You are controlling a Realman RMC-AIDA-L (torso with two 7-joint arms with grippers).
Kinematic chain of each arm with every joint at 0, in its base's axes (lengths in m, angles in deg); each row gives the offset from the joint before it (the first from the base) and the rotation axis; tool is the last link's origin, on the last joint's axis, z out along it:
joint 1: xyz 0 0 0.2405 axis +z
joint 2: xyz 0 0 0 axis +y
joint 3: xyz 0 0 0.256 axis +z
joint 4: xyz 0 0 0 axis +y
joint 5: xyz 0 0 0.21 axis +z
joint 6: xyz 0 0 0 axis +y
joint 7: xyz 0 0 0.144 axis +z
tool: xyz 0 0 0
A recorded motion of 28 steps. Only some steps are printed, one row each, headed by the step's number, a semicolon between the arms.
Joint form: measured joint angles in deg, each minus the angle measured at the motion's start. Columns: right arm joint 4, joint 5, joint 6, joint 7, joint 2, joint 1, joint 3; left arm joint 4, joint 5, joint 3, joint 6, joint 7, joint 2, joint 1.
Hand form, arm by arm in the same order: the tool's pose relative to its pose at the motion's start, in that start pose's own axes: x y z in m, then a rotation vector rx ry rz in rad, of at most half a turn. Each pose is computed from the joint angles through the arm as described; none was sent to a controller.
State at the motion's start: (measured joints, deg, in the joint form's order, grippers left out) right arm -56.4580 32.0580 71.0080 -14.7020 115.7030 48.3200 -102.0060; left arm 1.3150 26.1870 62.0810 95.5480 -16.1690 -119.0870 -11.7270
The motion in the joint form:
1: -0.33 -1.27 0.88 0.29 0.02 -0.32 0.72; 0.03 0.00 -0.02 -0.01 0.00 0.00 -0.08
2: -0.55 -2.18 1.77 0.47 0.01 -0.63 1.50; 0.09 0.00 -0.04 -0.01 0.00 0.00 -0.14
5: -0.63 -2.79 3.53 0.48 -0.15 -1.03 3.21; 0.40 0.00 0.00 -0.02 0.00 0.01 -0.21
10: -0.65 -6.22 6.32 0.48 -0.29 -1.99 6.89; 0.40 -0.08 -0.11 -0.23 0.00 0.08 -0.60
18: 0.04 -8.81 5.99 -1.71 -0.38 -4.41 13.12; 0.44 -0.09 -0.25 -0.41 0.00 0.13 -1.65
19: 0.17 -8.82 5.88 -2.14 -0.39 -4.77 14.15; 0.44 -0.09 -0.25 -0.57 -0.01 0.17 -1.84
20: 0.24 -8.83 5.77 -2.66 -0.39 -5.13 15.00; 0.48 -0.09 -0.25 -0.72 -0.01 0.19 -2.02
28: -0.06 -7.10 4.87 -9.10 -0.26 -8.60 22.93; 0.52 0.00 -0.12 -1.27 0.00 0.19 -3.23
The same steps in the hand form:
1: 0.0030 -0.0036 -0.0010 0.0126 0.0120 0.0101; 0.0001 0.0001 0.0007 -0.0007 0.0014 0.0002
2: 0.0062 -0.0069 -0.0019 0.0196 0.0239 0.0224; 0.0003 0.0001 0.0013 -0.0014 0.0031 0.0006
5: 0.0120 -0.0123 -0.0040 0.0166 0.0447 0.0507; 0.0011 -0.0001 0.0028 -0.0045 0.0082 0.0029
10: 0.0252 -0.0277 -0.0073 0.0428 0.0867 0.1038; 0.0013 -0.0005 0.0056 -0.0052 0.0105 0.0039
18: 0.0441 -0.0494 -0.0066 0.0501 0.0818 0.1852; 0.0023 0.0006 0.0131 -0.0148 0.0218 0.0038
19: 0.0468 -0.0520 -0.0064 0.0453 0.0777 0.1989; 0.0022 0.0005 0.0145 -0.0164 0.0215 0.0041
20: 0.0493 -0.0540 -0.0061 0.0412 0.0741 0.2079; 0.0022 0.0006 0.0159 -0.0181 0.0219 0.0045
28: 0.0695 -0.0689 -0.0059 -0.0155 0.0129 0.2675; 0.0023 0.0032 0.0246 -0.0340 0.0273 0.0030

